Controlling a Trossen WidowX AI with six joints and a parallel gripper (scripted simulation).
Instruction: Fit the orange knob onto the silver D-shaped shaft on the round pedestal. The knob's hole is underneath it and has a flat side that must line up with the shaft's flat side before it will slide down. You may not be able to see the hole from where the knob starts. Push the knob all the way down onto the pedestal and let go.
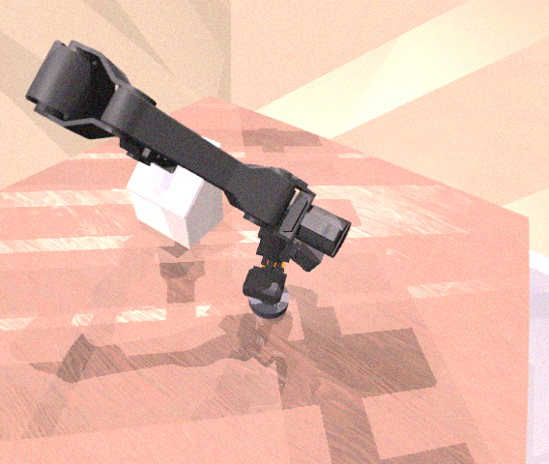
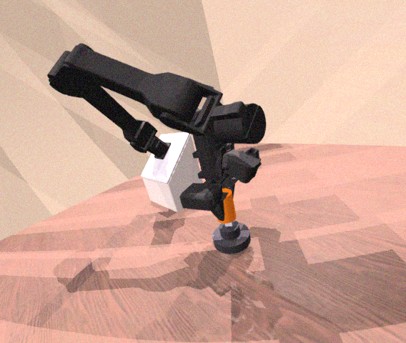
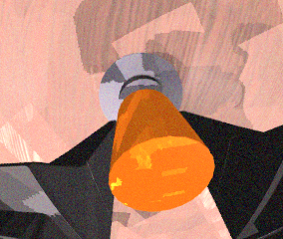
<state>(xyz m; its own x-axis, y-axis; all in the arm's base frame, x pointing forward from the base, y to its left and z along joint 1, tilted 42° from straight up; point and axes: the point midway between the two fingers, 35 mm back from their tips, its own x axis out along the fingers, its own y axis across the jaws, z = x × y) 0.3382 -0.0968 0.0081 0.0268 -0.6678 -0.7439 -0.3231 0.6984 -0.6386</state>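
The orange knob lies 30 mm above my gripper tip. Also, from my gripper tip: round pedestal (40 mm below).
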